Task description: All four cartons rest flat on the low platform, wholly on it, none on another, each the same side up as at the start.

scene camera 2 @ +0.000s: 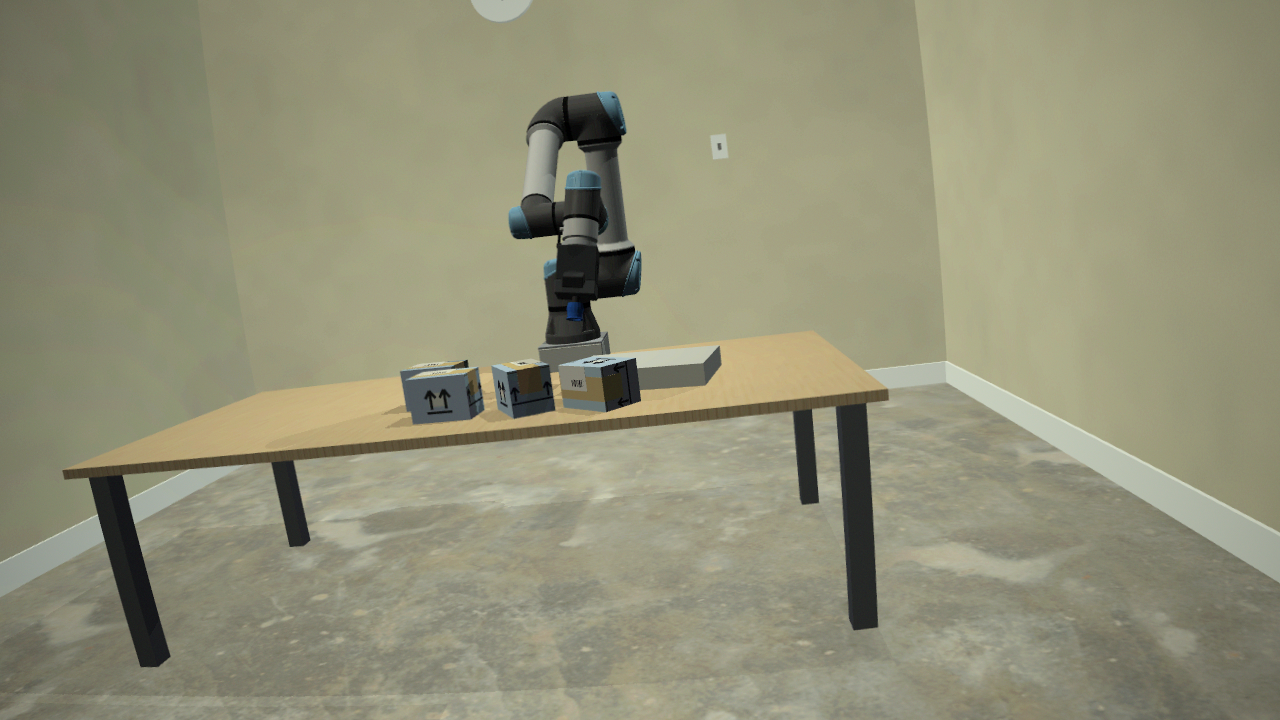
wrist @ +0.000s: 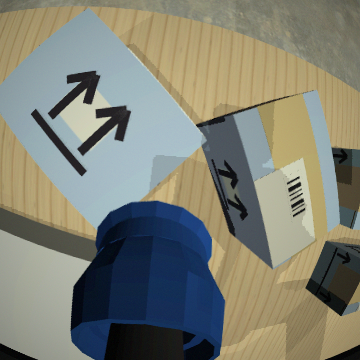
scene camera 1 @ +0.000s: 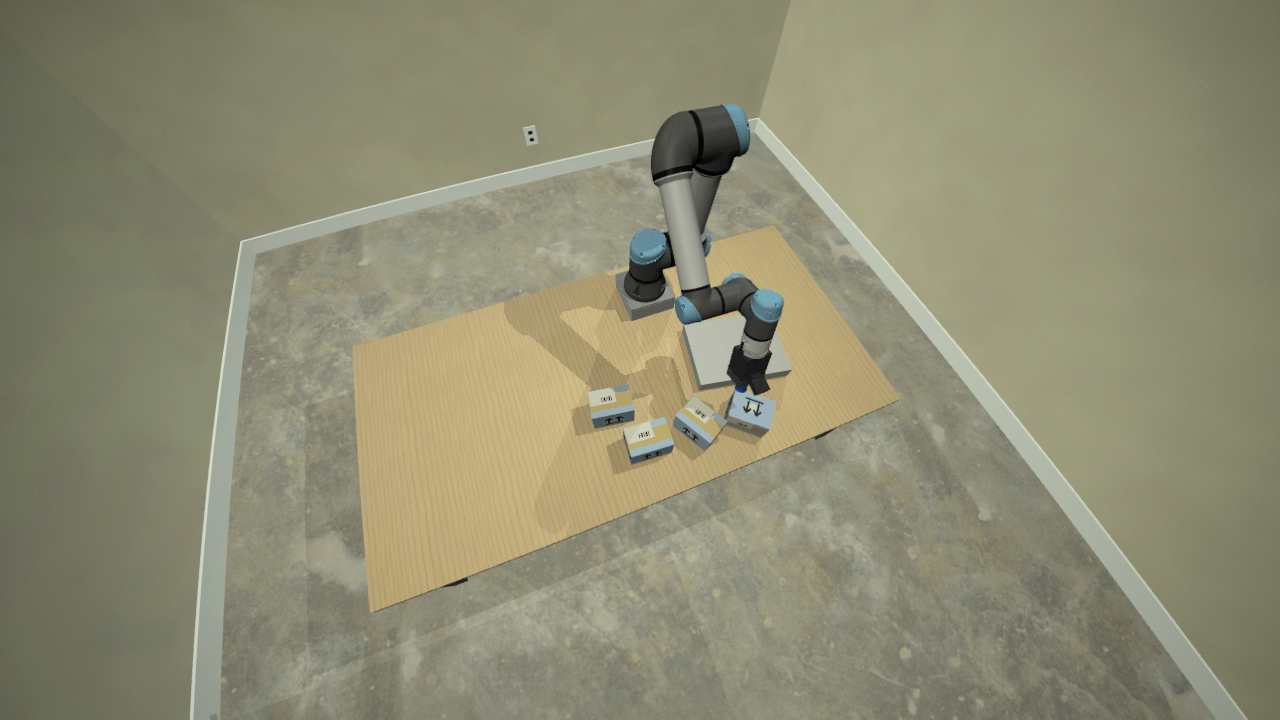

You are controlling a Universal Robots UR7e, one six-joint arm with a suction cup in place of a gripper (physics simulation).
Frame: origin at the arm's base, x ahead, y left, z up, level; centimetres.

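Seen in the pictures: end effector, tool point: [scene camera 2: 574,319] [wrist: 152,251] [scene camera 1: 740,388]; arm's base, origin of the base link: [scene camera 2: 573,339] [scene camera 1: 644,285].
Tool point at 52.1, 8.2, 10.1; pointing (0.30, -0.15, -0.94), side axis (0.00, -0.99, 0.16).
Observation:
Offsets run from my tool point to a thing's top centre, as dx, dy, dz. Level surfaces: height alone.
My suction cup [scene camera 1: 741,388] [scene camera 2: 574,311] [wrist: 154,220] is off and bare, above the table near the inner side of the rightmost carton @(+4.9, +3.9, -8.4) [scene camera 1: 751,420] [scene camera 2: 586,383] [wrist: 115,165]. That carton has two arrows on its top face and stands on the table beside the platform. The second carton @(+2.0, -12.4, -7.8) [scene camera 1: 699,422] [scene camera 2: 523,391] [wrist: 290,150] stands turned, close to it, label up. The third carton @(+1.1, -29.3, -7.8) [scene camera 1: 648,438] [scene camera 2: 443,398] [wrist: 348,180] and the fourth carton @(-13.5, -35.7, -7.8) [scene camera 1: 610,407] [scene camera 2: 434,365] [wrist: 335,280] stand label up farther left. The low grey platform @(-18.0, +12.1, -12.5) [scene camera 1: 711,353] [scene camera 2: 680,368] [wrist: 40,290] bears no carton.
The wooden table @(dz -17.3) [scene camera 1: 447,447] [scene camera 2: 313,420] carries everything. The arm's base block [scene camera 1: 648,307] [scene camera 2: 572,347] stands at the back edge, left of the platform in scene camera 1. The forearm and wrist hang over the platform. The cartons stand near the front edge.

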